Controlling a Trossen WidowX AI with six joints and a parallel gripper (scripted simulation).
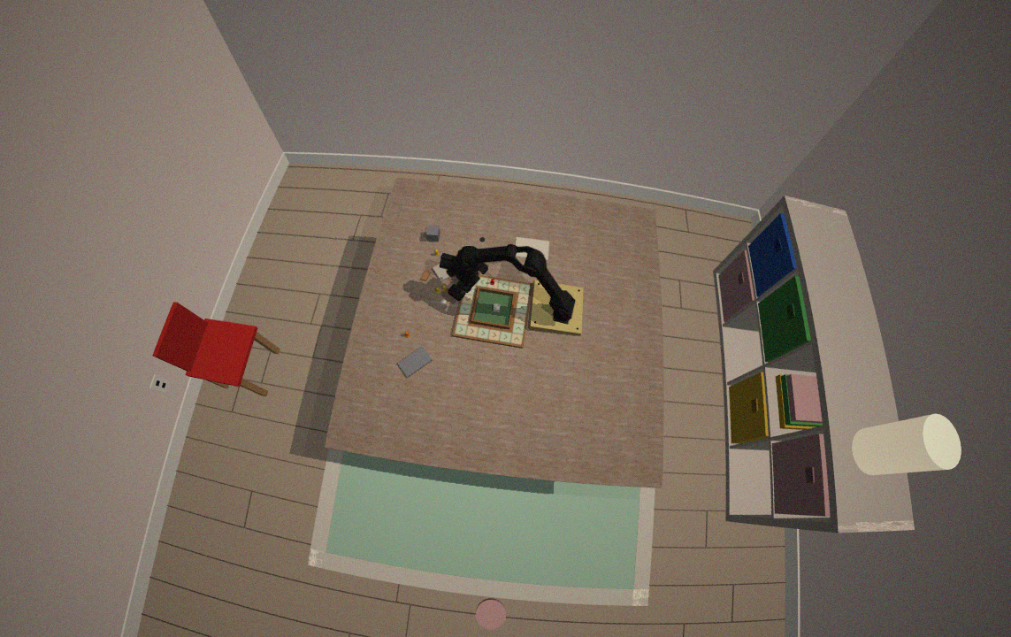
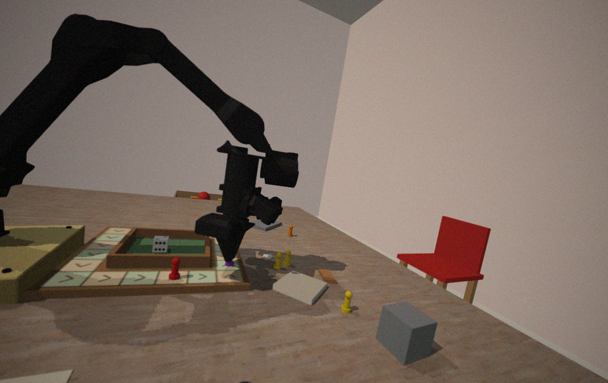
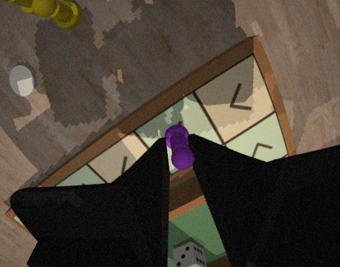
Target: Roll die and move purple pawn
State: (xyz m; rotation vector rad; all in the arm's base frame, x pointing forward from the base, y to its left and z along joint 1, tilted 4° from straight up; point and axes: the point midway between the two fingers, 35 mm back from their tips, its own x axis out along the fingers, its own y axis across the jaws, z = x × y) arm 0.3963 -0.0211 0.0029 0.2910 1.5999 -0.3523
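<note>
Right now my gripper tip is 9 cm past the red pawn, 6 cm to the left of it and 1 cm below it. From my gripper tip the other things lie so: white die: 13 cm behind, 5 cm to the left; purple pawn: 1 cm above; green sunken tray: 12 cm behind, 6 cm to the left, 1 cm below.
</note>
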